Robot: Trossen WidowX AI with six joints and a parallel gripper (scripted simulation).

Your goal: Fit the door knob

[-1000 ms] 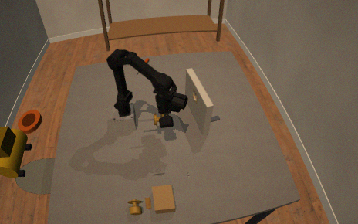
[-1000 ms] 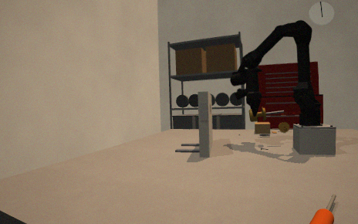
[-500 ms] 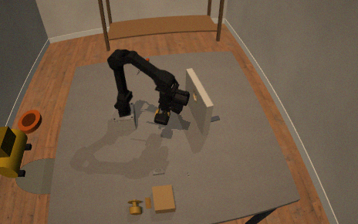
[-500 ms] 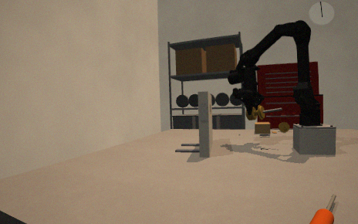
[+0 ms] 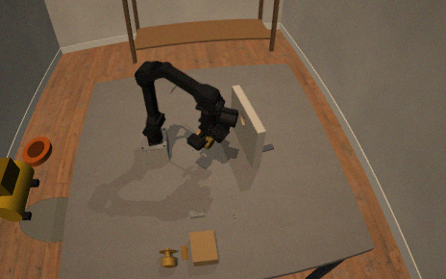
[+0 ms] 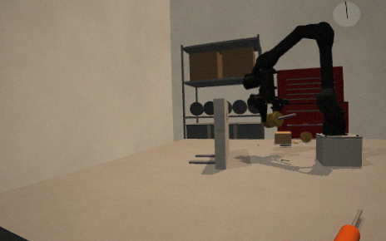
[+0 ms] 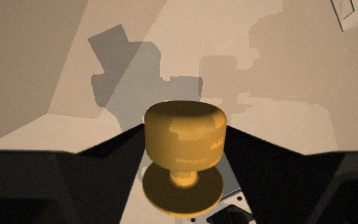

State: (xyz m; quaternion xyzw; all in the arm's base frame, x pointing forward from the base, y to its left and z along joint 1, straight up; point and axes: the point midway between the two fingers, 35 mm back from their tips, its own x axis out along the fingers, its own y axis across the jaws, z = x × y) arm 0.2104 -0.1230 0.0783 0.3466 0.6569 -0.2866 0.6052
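My gripper is now 190 mm short of the wood door panel, 70 mm to the right of it and 40 mm above it. The rest, counted from my hand: tan block 130 mm behind, 390 mm to the right, 140 mm below; orange-handled tool 30 mm behind, 610 mm to the left, 160 mm below.
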